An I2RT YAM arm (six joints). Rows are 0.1 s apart.
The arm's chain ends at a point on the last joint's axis. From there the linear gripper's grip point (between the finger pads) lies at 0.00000 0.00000 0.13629 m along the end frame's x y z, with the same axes.
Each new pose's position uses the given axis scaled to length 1; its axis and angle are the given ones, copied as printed.
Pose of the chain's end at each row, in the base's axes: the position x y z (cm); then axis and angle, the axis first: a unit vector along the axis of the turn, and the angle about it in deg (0 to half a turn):
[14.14 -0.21 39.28 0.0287 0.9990 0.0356 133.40]
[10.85 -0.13 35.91 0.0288 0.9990 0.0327 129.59]
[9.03 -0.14 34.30 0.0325 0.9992 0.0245 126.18]
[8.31 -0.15 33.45 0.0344 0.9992 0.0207 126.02]
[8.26 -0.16 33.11 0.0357 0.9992 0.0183 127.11]
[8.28 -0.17 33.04 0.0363 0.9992 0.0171 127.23]
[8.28 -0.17 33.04 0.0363 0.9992 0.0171 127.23]
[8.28 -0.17 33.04 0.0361 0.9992 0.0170 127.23]
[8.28 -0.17 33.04 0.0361 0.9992 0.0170 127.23]
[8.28 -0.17 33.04 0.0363 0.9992 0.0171 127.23]
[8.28 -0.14 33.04 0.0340 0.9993 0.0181 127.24]
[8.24 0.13 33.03 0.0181 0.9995 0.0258 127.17]
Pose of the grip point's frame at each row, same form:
[24.06 0.32 29.94 0.0287 0.9990 0.0356 133.40]
[21.36 0.30 27.25 0.0288 0.9990 0.0327 129.59]
[20.04 0.03 26.27 0.0325 0.9992 0.0245 126.18]
[19.34 -0.08 25.44 0.0344 0.9992 0.0207 126.02]
[19.13 -0.15 24.89 0.0357 0.9992 0.0183 127.11]
[19.14 -0.19 24.80 0.0363 0.9992 0.0171 127.23]
[19.14 -0.19 24.80 0.0363 0.9992 0.0171 127.23]
[19.14 -0.19 24.80 0.0361 0.9992 0.0170 127.23]
[19.14 -0.19 24.80 0.0361 0.9992 0.0170 127.23]
[19.14 -0.19 24.80 0.0363 0.9992 0.0171 127.23]
[19.14 -0.11 24.80 0.0340 0.9993 0.0181 127.24]
[19.11 0.50 24.81 0.0181 0.9995 0.0258 127.17]

